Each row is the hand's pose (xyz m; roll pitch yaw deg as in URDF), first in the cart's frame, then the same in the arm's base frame.
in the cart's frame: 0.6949 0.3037 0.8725 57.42 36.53 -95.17
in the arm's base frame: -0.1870 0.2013 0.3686 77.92 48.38 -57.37
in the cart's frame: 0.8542 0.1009 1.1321 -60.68 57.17 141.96
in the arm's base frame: 0.0026 0.0044 0.6119 -95.88 56.32 136.06
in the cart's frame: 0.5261 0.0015 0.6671 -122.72 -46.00 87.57
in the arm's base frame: -0.1813 -0.0673 0.0689 -148.72 -56.28 131.85
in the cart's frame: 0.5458 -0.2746 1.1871 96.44 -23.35 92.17
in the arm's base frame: -0.1242 -0.4562 0.5077 78.19 -33.85 124.81
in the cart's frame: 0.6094 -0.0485 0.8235 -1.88 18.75 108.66
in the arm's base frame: -0.1087 -0.1268 0.2273 -20.04 11.14 127.74
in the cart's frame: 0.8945 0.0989 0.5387 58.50 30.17 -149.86
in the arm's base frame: 0.1267 0.1910 0.0609 53.83 48.94 -129.07
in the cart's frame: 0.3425 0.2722 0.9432 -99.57 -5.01 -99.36
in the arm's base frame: -0.4999 0.0239 0.3399 -86.97 9.40 -75.06
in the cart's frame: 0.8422 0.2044 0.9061 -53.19 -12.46 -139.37
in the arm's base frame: -0.0184 0.1576 0.4169 -52.83 6.64 -115.58
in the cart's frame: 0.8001 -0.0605 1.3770 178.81 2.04 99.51
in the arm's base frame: -0.0141 -0.2296 0.7960 162.20 -7.48 124.12
